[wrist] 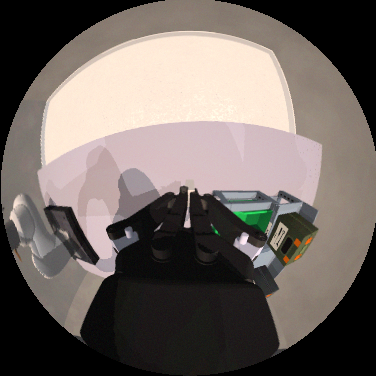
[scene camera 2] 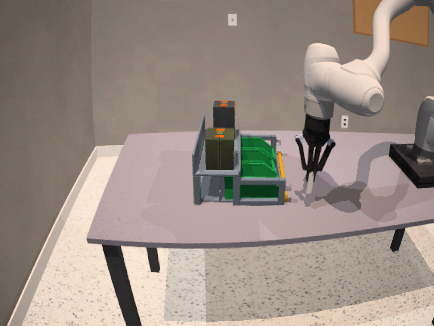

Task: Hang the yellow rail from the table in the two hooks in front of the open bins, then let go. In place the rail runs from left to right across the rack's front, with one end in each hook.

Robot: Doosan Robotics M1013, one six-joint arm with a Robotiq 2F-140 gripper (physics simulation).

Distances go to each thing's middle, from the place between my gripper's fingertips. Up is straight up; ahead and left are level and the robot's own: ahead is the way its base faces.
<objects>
My gripper is now 270 mm short of the olive case [scene camera 2: 219, 143], 100 mm to the left of it and 90 mm below it.
</objects>
